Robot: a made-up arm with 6 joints.
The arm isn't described. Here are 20 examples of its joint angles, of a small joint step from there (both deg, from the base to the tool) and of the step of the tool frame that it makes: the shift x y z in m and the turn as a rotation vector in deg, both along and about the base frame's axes.
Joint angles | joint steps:
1: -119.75 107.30 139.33 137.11 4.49 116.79 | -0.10 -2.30 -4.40 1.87 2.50 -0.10
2: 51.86 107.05 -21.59 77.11 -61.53 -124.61 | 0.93 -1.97 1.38 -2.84 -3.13 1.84
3: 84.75 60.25 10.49 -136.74 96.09 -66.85 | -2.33 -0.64 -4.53 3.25 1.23 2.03
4: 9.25 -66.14 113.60 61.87 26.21 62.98 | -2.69 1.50 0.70 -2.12 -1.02 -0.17
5: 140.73 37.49 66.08 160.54 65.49 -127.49 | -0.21 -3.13 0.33 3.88 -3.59 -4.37
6: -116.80 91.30 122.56 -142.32 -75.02 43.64 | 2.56 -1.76 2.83 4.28 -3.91 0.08
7: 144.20 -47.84 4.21 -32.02 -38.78 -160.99 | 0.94 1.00 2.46 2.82 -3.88 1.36
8: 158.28 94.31 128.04 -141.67 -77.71 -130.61 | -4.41 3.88 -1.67 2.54 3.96 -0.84
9: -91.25 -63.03 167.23 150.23 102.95 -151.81 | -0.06 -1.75 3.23 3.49 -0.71 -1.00
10: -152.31 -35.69 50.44 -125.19 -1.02 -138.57 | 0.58 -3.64 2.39 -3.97 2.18 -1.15
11: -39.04 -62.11 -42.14 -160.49 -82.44 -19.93 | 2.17 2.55 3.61 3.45 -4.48 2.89
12: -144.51 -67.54 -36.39 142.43 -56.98 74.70 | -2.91 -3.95 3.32 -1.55 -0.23 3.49
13: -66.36 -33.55 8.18 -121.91 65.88 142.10 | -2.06 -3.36 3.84 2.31 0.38 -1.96
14: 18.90 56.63 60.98 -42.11 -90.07 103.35 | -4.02 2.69 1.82 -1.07 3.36 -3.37
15: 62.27 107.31 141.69 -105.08 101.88 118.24 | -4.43 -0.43 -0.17 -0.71 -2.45 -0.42
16: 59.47 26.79 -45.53 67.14 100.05 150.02 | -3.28 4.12 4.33 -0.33 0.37 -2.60
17: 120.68 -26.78 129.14 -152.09 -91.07 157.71 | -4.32 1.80 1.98 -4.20 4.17 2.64
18: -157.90 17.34 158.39 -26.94 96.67 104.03 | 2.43 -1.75 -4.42 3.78 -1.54 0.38
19: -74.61 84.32 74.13 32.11 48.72 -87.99 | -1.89 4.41 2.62 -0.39 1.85 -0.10
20: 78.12 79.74 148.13 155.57 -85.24 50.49 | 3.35 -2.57 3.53 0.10 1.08 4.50
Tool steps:
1: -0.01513 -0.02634 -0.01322 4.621 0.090 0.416
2: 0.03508 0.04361 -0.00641 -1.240 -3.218 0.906
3: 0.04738 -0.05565 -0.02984 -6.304 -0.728 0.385
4: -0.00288 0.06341 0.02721 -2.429 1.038 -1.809
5: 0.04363 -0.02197 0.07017 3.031 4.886 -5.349
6: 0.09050 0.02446 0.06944 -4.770 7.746 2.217
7: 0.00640 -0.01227 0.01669 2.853 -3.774 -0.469
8: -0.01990 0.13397 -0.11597 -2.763 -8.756 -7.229
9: -0.00402 -0.05126 -0.05905 -5.174 -1.178 3.616
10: 0.11810 0.06636 -0.02854 -3.812 3.307 5.674
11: 0.01063 0.02375 0.03497 -6.312 -3.038 -0.128
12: 0.07743 0.07516 0.05566 -4.072 4.048 -5.110
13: -0.06494 0.10411 0.06534 -7.959 -3.118 -4.009
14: 0.05579 -0.09863 -0.03502 1.225 1.084 -8.683
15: 0.09365 -0.05748 0.00852 0.758 -1.308 -2.216
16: 0.06491 0.01095 -0.01846 -1.035 2.112 -2.744
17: -0.07015 -0.02379 0.00512 -1.133 -2.991 1.199
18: -0.00831 0.01426 0.04135 -0.765 -4.929 -0.227
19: -0.05458 -0.01483 -0.07331 0.413 -0.561 -0.954
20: -0.06783 -0.09639 0.04009 3.795 2.652 1.702
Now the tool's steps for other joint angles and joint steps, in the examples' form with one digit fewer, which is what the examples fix.
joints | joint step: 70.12 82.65 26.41 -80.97 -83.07 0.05 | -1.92 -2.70 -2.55 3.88 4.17 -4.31
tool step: 0.0455 -0.0160 0.0188 -5.11 -4.32 -1.99
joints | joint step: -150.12 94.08 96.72 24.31 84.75 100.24 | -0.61 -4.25 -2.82 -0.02 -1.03 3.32
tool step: -0.0065 0.0168 0.0659 -0.82 1.66 -4.06
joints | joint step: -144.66 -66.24 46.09 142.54 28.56 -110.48 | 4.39 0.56 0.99 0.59 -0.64 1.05
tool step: -0.0308 0.0557 0.0027 -1.21 0.63 2.99
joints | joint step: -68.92 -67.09 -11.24 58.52 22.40 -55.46 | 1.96 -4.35 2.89 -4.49 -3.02 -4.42
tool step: -0.0571 0.1260 0.0145 -1.75 -6.96 8.55
